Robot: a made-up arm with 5 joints.
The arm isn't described. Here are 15 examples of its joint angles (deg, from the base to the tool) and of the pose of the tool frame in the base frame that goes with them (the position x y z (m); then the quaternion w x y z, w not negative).
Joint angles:
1: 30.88 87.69 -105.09 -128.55 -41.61
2: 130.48 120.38 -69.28 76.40 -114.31
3: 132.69 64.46 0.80 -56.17 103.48
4: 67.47 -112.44 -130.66 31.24 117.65
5: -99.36 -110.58 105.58 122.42 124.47
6: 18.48 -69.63 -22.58 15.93 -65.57
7: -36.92 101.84 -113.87 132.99 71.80
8: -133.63 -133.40 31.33 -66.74 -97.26
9: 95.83 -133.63 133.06 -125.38 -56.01
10: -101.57 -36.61 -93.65 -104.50 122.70
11: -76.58 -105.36 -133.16 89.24 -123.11
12: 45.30 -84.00 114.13 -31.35 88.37
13: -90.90 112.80 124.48 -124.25 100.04
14: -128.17 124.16 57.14 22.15 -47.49
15: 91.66 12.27 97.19 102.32 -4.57
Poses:
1: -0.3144 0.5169 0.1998 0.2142 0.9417 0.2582 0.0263
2: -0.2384 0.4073 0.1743 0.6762 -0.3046 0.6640 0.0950
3: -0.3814 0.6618 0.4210 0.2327 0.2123 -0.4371 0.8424
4: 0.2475 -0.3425 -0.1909 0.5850 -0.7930 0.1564 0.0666
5: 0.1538 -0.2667 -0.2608 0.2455 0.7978 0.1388 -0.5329
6: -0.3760 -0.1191 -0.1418 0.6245 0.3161 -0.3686 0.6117
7: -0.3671 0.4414 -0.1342 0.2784 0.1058 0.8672 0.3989
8: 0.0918 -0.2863 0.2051 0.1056 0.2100 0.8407 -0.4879
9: 0.0455 -0.3416 -0.0024 0.1325 -0.1142 0.8007 0.5730
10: 0.4646 -0.3617 0.0497 0.6841 0.4454 -0.5719 -0.0809
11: 0.1231 -0.2453 0.1406 0.1181 0.6790 -0.0718 -0.7211
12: -0.1498 -0.3828 0.6197 0.4603 -0.3290 -0.7270 -0.3890
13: -0.3677 0.2315 0.2773 0.2288 -0.3234 -0.0703 -0.9155
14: -0.1273 0.1012 0.3928 0.4365 -0.5475 0.5696 0.4306
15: 0.1753 0.5378 0.4677 0.7736 0.6189 -0.1354 0.0107
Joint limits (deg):
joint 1: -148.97..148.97
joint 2: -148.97..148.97
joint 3: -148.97..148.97
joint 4: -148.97..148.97
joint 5: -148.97..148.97
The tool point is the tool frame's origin. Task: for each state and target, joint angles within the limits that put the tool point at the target. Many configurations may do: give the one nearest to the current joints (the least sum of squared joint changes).
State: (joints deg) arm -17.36 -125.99 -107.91 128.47 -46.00
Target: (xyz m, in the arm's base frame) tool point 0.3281 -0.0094 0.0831
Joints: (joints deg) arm -23.87 -146.01 -135.88 125.26 -100.60
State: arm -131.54 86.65 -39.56 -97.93 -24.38
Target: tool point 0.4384 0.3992 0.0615
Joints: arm -131.33 79.96 -42.86 -85.01 -34.39
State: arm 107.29 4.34 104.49 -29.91 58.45
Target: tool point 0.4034 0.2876 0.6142
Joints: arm 102.55 -17.54 121.20 -31.24 59.01
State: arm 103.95 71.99 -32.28 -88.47 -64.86
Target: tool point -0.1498 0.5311 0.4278
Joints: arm 122.08 90.90 -44.69 -130.37 -42.48
